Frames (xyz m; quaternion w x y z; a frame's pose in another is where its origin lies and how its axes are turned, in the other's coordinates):
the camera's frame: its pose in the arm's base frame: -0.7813 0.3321 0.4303 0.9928 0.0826 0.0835 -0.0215
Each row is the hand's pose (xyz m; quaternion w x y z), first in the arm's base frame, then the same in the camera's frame.
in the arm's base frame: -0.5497 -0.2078 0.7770 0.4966 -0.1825 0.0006 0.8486
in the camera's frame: 0.1850 -0.4633 0.4652 0.4598 -0.2931 0.0253 0.8379
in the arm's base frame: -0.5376 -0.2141 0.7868 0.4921 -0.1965 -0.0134 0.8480
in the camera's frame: 0.1955 -0.4673 0.4778 0.4530 -0.3063 0.0114 0.8372
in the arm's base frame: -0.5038 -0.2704 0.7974 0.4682 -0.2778 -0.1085 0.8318
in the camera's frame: 0.2286 -0.5191 0.5030 0.4149 -0.3816 -0.0841 0.8217
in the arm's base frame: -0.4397 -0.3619 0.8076 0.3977 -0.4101 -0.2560 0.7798
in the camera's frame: 0.2927 -0.6041 0.5386 0.3228 -0.4996 -0.2318 0.7697
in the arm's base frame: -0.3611 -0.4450 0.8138 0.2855 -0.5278 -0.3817 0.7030
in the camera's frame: 0.3715 -0.6805 0.5714 0.1929 -0.5981 -0.3561 0.6916
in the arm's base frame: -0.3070 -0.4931 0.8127 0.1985 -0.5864 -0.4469 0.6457
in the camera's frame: 0.4263 -0.7250 0.5871 0.0974 -0.6429 -0.4196 0.6333
